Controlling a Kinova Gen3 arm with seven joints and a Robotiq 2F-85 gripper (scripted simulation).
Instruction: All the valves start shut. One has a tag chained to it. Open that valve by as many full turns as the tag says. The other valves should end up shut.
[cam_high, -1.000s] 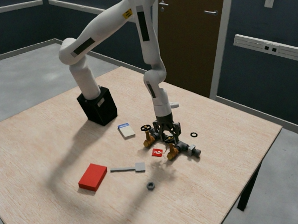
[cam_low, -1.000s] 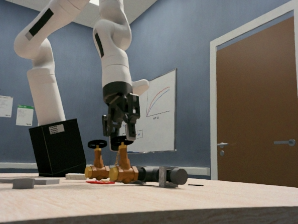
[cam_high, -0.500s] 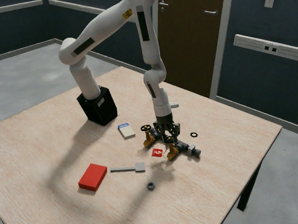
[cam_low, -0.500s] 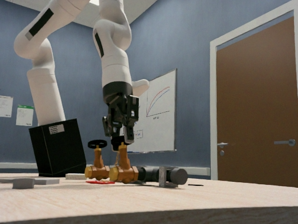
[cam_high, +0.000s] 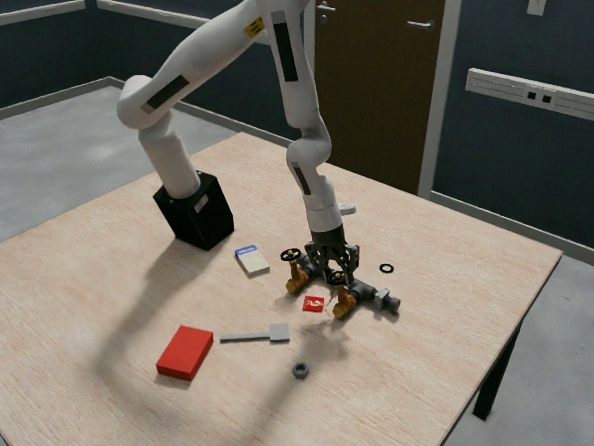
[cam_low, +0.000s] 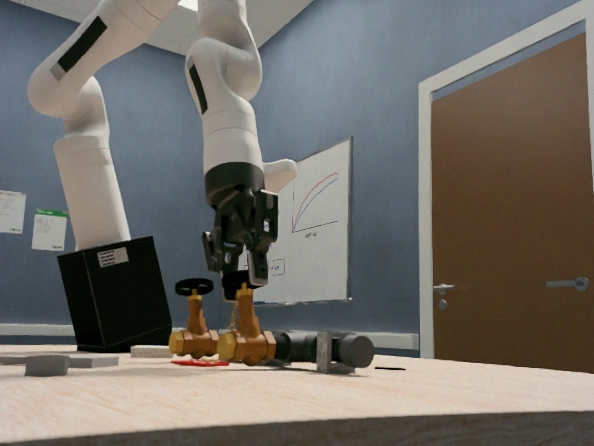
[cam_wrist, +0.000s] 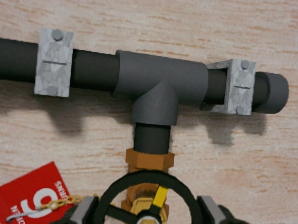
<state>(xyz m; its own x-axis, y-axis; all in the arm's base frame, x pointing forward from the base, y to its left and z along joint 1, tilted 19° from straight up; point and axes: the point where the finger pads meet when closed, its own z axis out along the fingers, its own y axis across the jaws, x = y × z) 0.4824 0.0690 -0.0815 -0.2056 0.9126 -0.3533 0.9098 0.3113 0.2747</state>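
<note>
Right now the red tag is 6 cm behind my hand, 3 cm to the right of it and 10 cm below it. The rest, counted from my hand: red block: 13 cm behind, 35 cm to the right, 8 cm below; then white card box: 29 cm behind, 3 cm to the right, 9 cm below; then grey t-shaped tool: 6 cm behind, 19 cm to the right, 9 cm below.
</note>
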